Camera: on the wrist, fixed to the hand. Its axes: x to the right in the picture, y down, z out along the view.
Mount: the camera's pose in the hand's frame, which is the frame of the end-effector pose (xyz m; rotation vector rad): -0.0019 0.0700 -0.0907 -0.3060 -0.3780 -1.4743
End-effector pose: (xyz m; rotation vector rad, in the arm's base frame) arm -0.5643 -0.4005 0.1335 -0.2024 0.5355 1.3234
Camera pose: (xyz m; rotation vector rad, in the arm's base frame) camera -0.6547 -0.4243 0.0672 -0.4642 -0.1992 -0.0360
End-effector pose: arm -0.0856 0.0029 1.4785 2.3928 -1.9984 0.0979
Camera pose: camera -0.1578 -0.0025 1.5673 3.0217 0.1452 -0.6320
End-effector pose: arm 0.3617 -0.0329 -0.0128 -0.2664 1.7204 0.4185
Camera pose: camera 0.2527 -0.0075 0.0118 -1.4303 0.7319 -0.3650
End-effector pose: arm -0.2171 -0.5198 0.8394 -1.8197 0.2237 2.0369
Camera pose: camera -0.1615 -0.6178 0.8185 -0.9958 -1.2079 1.2051
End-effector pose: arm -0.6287 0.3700 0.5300 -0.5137 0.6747 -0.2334
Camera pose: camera -0.6859 0.3961 0.4342 -1.2536 -0.1655 -1.3842
